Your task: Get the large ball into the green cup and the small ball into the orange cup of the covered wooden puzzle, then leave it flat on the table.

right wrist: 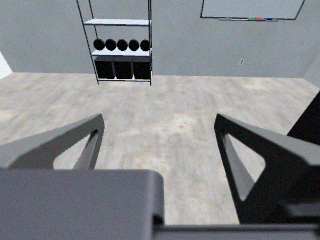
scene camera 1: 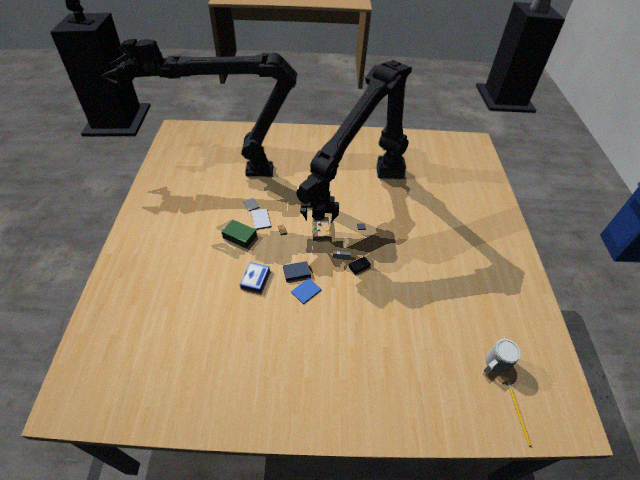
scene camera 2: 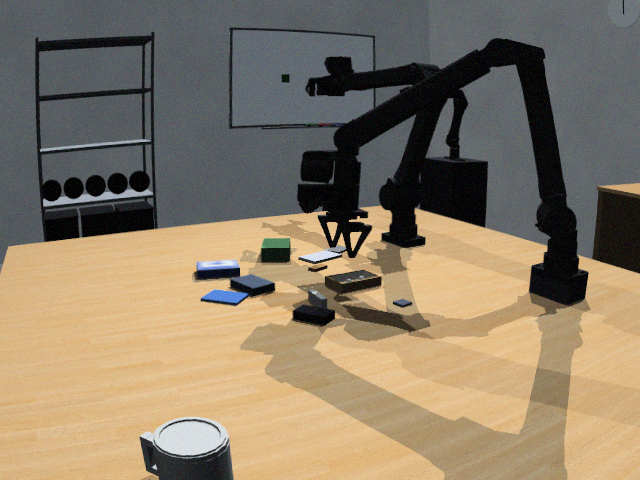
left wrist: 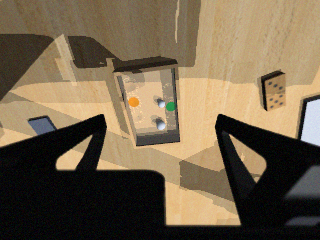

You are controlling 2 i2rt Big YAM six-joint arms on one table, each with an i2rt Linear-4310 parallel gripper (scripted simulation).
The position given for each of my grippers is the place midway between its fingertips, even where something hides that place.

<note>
In view: my left gripper [scene camera 2: 341, 252], my right gripper [right wrist: 159, 119], a covered wooden puzzle [scene camera 2: 350, 281], a blue-and-white box [scene camera 2: 225, 268] and a mug [scene camera 1: 505, 353].
My left gripper shows as well in the left wrist view [left wrist: 160, 120]. The right wrist view does not show the covered wooden puzzle: it is out of frame. The right wrist view misses the blue-and-white box: it is out of frame.
</note>
